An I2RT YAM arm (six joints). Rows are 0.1 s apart.
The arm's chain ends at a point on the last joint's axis. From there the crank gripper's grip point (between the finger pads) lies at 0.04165 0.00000 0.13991 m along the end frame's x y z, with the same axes.
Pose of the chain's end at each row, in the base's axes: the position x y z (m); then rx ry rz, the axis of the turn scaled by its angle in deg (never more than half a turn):
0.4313, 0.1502, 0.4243, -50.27, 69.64, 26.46
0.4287, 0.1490, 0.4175, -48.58, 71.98, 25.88
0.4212, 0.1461, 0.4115, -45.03, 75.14, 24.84
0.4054, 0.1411, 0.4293, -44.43, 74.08, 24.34
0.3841, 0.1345, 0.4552, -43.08, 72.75, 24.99
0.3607, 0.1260, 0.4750, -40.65, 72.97, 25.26
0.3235, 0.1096, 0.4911, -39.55, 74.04, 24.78
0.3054, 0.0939, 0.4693, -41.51, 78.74, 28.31
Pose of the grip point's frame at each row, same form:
0.5298, 0.2546, 0.3976, -50.27, 69.64, 26.46
0.5298, 0.2501, 0.3880, -48.58, 71.98, 25.88
0.5270, 0.2414, 0.3794, -45.03, 75.14, 24.84
0.5125, 0.2359, 0.4002, -44.43, 74.08, 24.34
0.4917, 0.2300, 0.4306, -43.08, 72.75, 24.99
0.4702, 0.2199, 0.4527, -40.65, 72.97, 25.26
0.4346, 0.2014, 0.4676, -39.55, 74.04, 24.78
0.4094, 0.1899, 0.4336, -41.51, 78.74, 28.31

